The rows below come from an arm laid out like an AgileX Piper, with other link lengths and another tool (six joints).
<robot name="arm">
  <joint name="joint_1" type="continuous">
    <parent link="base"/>
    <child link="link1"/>
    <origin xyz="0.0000 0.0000 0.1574" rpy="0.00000 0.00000 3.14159"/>
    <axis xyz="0 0 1"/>
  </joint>
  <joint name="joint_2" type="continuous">
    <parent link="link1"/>
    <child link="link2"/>
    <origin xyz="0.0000 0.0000 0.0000" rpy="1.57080 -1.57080 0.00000"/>
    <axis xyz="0 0 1"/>
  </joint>
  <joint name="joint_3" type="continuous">
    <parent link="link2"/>
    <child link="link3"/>
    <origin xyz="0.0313 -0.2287 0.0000" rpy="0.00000 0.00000 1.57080"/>
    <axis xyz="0 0 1"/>
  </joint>
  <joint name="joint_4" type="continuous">
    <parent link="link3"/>
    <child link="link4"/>
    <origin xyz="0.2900 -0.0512 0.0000" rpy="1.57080 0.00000 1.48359"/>
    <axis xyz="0 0 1"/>
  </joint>
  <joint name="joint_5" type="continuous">
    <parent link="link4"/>
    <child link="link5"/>
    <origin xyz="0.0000 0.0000 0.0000" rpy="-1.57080 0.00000 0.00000"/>
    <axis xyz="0 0 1"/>
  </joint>
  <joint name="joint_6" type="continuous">
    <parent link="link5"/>
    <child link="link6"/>
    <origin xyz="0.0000 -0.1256 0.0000" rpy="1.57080 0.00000 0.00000"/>
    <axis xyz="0 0 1"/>
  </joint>
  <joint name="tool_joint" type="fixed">
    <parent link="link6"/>
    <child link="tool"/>
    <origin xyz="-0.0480 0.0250 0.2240" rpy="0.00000 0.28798 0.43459"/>
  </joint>
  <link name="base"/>
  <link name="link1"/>
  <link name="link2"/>
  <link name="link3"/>
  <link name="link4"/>
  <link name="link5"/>
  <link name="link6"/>
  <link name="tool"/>
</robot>
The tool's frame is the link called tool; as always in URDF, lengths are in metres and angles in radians. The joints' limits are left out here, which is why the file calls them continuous.
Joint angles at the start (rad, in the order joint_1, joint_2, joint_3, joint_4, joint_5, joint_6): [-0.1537 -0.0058 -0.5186 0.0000 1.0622 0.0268]
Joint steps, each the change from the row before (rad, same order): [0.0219 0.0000 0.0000 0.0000 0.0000 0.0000]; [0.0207 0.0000 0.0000 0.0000 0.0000 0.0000]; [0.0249 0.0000 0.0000 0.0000 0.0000 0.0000]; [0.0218 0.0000 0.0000 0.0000 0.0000 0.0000]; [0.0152 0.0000 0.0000 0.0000 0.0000 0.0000]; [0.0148 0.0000 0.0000 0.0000 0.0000 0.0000]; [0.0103 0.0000 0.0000 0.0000 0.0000 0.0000]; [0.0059 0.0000 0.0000 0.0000 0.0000 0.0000]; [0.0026 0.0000 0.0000 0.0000 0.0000 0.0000]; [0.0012 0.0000 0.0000 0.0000 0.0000 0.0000]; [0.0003 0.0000 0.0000 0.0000 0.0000 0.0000]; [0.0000 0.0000 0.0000 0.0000 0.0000 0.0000]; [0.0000 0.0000 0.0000 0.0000 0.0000 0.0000]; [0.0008 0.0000 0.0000 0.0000 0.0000 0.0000]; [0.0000 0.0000 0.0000 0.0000 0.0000 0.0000]
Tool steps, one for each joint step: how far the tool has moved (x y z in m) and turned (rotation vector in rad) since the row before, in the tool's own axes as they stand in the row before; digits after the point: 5 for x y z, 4 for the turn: [0.00348 0.00640 0.00047 -0.0142 0.0088 -0.0142]; [0.00329 0.00605 0.00045 -0.0134 0.0083 -0.0134]; [0.00397 0.00727 0.00052 -0.0162 0.0100 -0.0161]; [0.00347 0.00637 0.00047 -0.0142 0.0087 -0.0141]; [0.00241 0.00444 0.00034 -0.0099 0.0061 -0.0098]; [0.00234 0.00433 0.00033 -0.0096 0.0059 -0.0096]; [0.00163 0.00301 0.00024 -0.0067 0.0041 -0.0067]; [0.00093 0.00173 0.00014 -0.0038 0.0024 -0.0038]; [0.00041 0.00076 0.00006 -0.0017 0.0010 -0.0017]; [0.00019 0.00035 0.00003 -0.0008 0.0005 -0.0008]; [0.00005 0.00009 0.00001 -0.0002 0.0001 -0.0002]; [0.00000 0.00000 0.00000 0.0000 0.0000 0.0000]; [0.00000 0.00000 0.00000 0.0000 0.0000 0.0000]; [0.00013 0.00023 0.00002 -0.0005 0.0003 -0.0005]; [0.00000 0.00000 0.00000 0.0000 0.0000 0.0000]
